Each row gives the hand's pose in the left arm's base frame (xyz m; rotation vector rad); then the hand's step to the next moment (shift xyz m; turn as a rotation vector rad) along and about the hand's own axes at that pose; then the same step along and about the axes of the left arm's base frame.
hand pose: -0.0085 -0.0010 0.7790 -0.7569 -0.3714 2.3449
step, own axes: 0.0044 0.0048 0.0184 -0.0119 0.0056 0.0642
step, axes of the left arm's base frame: -0.0162 -0.0020 0.0107 -0.0340 -0.0164 0.0536
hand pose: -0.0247 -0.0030 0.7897 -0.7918 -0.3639 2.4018
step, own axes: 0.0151 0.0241 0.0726 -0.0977 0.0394 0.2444
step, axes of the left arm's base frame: -0.0650 -0.0155 0.0402 -0.1029 -0.1081 0.2203
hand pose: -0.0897 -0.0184 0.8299 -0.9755 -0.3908 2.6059
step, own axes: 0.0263 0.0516 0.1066 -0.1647 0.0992 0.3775
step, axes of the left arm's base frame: -0.1010 -0.0511 0.0435 -0.1571 -0.2073 0.3344
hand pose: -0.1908 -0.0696 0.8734 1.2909 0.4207 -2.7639
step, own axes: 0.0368 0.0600 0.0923 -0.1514 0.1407 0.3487
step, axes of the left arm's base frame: -0.0822 -0.0805 0.0153 -0.1373 -0.2386 0.2976
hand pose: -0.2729 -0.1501 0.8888 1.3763 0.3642 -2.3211
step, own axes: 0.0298 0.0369 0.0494 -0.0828 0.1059 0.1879
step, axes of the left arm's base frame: -0.0331 -0.0599 -0.0031 -0.0591 -0.1548 0.1610
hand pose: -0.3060 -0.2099 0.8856 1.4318 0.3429 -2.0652
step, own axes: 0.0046 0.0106 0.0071 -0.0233 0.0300 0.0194
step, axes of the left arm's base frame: -0.0001 -0.0136 -0.0002 0.0089 -0.0262 0.0324
